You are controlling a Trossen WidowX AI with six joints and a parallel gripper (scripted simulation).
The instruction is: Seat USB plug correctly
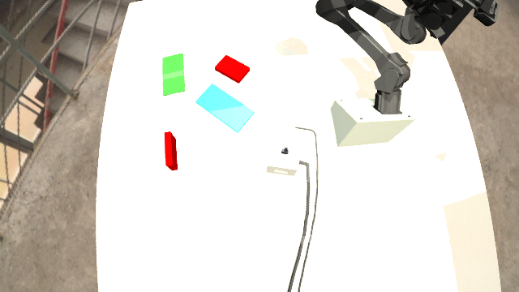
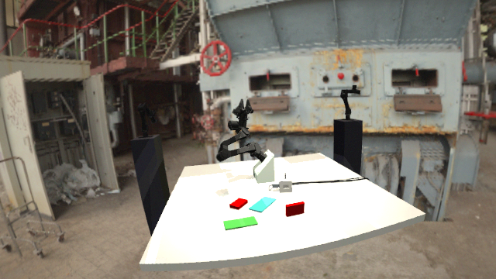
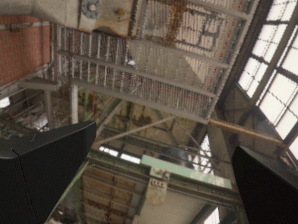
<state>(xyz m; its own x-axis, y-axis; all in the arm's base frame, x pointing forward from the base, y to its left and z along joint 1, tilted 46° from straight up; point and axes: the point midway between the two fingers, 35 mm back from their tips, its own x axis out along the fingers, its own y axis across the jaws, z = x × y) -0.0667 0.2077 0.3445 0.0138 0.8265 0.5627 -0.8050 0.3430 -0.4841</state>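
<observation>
My gripper tip is 340 mm short of the dark USB plug, 170 mm to the right of it and 470 mm above it. The rest, counted from my gripper tip: green flat block (660 mm ahead, 140 mm to the right, 560 mm below); cyan plate (490 mm ahead, 560 mm below).
</observation>
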